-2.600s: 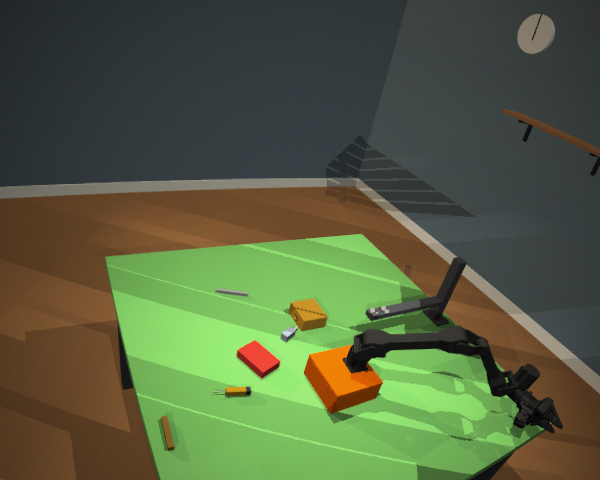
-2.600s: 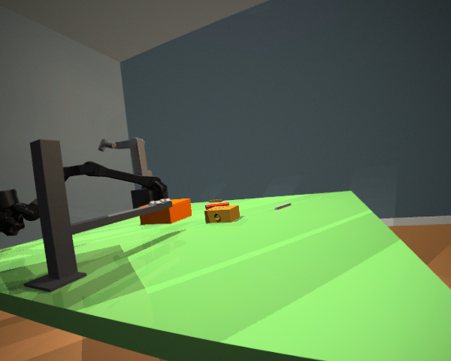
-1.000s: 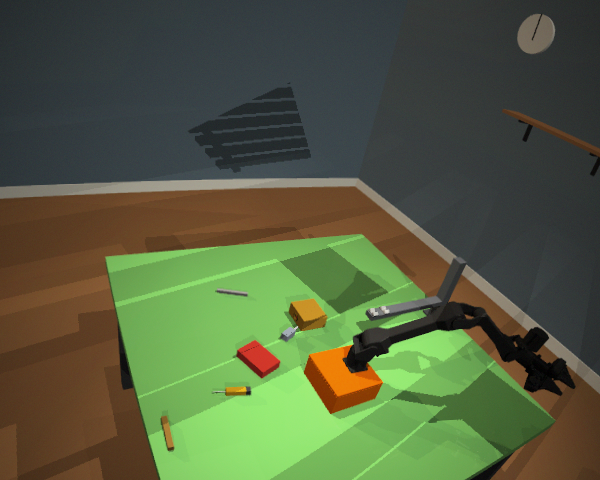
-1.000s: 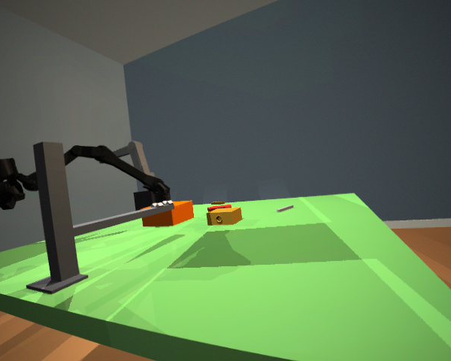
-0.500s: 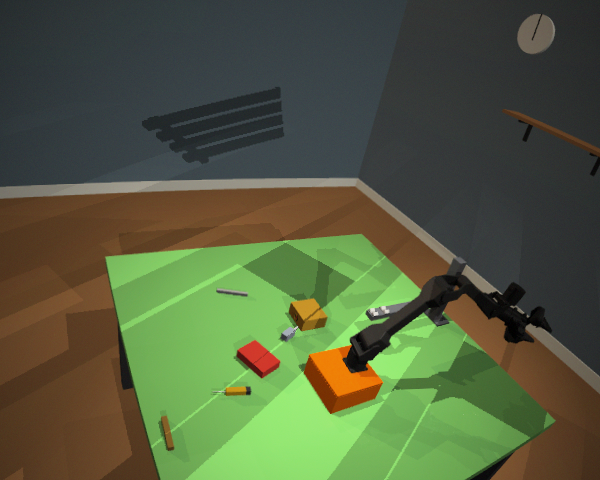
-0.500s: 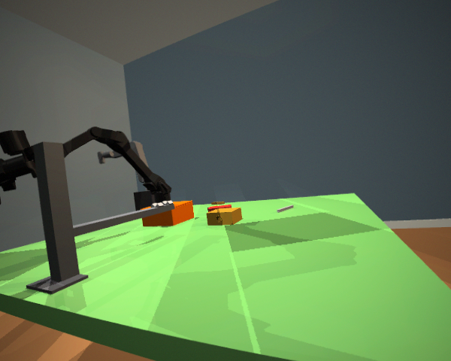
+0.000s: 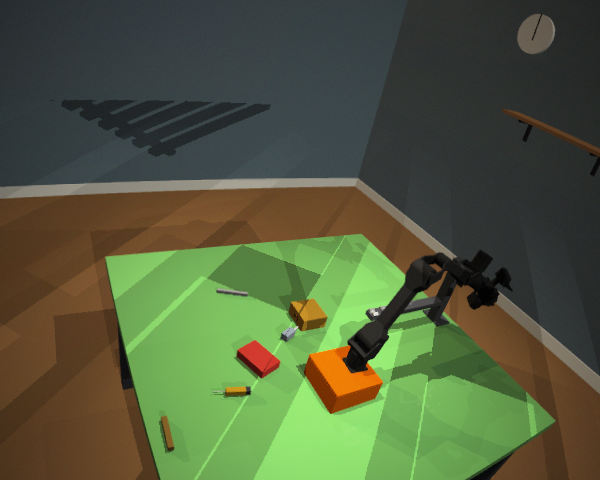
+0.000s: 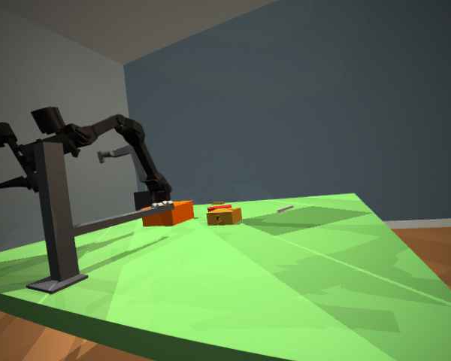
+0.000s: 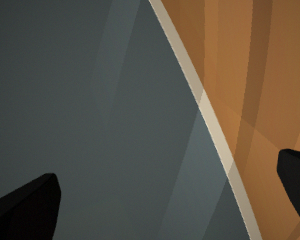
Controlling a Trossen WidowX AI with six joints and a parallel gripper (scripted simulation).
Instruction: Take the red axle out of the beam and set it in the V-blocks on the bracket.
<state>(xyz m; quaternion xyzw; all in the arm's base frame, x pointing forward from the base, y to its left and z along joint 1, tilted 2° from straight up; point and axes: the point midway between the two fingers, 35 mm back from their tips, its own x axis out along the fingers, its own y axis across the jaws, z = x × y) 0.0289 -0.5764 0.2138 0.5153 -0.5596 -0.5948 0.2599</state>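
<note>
The grey block lies 230 mm ahead of my gripper tip, 720 mm to the left of it and 250 mm below it. Round my gripper tip: screwdriver: 20 mm ahead, 990 mm to the left, 260 mm below; red block: 120 mm ahead, 880 mm to the left, 250 mm below; orange-yellow beam: 290 mm ahead, 630 mm to the left, 240 mm below.
</note>
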